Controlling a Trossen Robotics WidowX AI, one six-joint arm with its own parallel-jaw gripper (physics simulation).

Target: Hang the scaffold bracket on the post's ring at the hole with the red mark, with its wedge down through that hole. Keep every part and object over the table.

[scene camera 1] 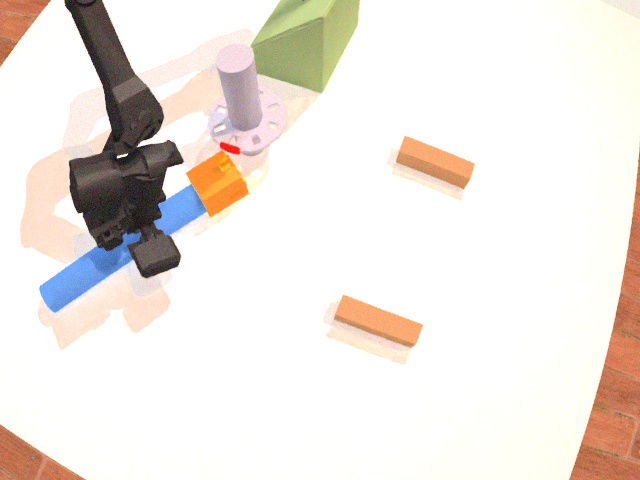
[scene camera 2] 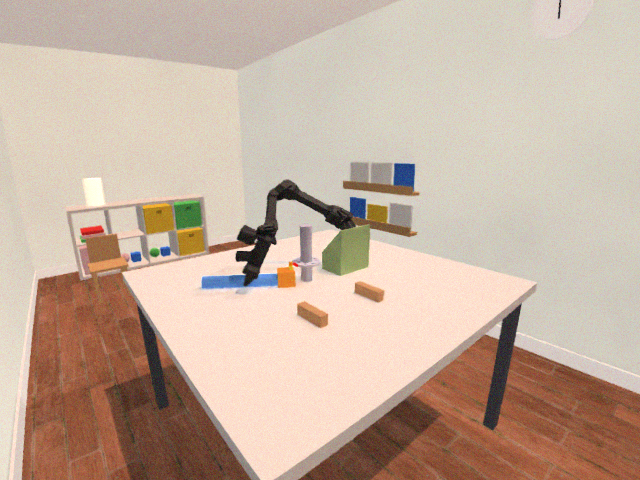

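The scaffold bracket lies on the table, a blue bar (scene camera 1: 180,209) (scene camera 2: 217,282) with an orange head (scene camera 1: 218,187) (scene camera 2: 286,277) at its post-side end. A small yellow-orange wedge (scene camera 1: 224,164) (scene camera 2: 290,266) sticks up from the head. My gripper (scene camera 1: 129,242) (scene camera 2: 249,281) points down over the bar's middle and is shut on the bar; the arm partly hides the fingertips. The lilac post (scene camera 1: 241,95) (scene camera 2: 306,242) stands upright beside the head, with a holed ring (scene camera 1: 238,138) (scene camera 2: 314,261) around it. The red mark (scene camera 1: 230,148) (scene camera 2: 294,264) is at the ring's edge nearest the head.
A green slant-topped block (scene camera 1: 292,56) (scene camera 2: 347,253) stands behind the post, near the arm's base. Two brown bars (scene camera 1: 435,162) (scene camera 1: 378,320) (scene camera 2: 369,291) (scene camera 2: 312,314) lie apart on the white table (scene camera 1: 465,387) (scene camera 2: 361,361), on the side away from the arm.
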